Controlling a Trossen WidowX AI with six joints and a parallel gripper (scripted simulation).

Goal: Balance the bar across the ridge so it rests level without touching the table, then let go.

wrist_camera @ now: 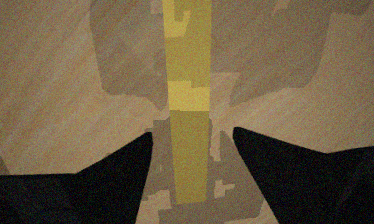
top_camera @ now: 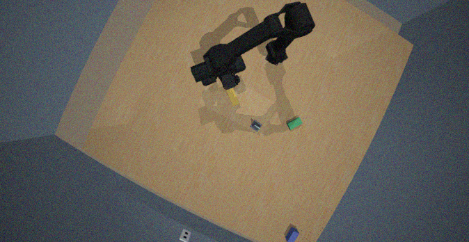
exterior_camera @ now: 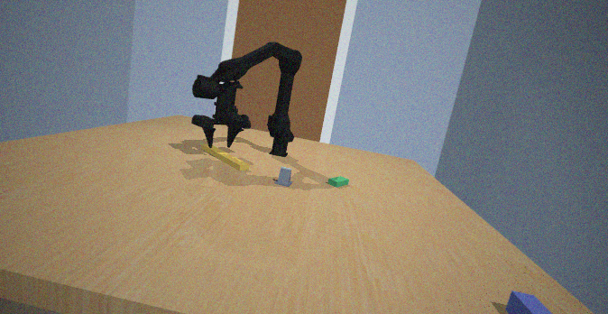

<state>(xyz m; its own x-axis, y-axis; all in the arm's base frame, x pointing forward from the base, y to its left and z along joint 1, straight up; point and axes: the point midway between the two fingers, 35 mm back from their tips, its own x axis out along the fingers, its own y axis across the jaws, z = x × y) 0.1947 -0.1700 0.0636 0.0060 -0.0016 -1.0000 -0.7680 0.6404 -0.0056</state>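
My gripper tip is 2 cm to the right of the yellow bar, 2 cm short of it and 2 cm above it. Round my gripper tip: grey ridge block: 25 cm to the left, 14 cm ahead, 2 cm above; then blue block: 67 cm to the left, 55 cm ahead, 1 cm below; then green block: 40 cm to the left, 4 cm ahead, 2 cm below.
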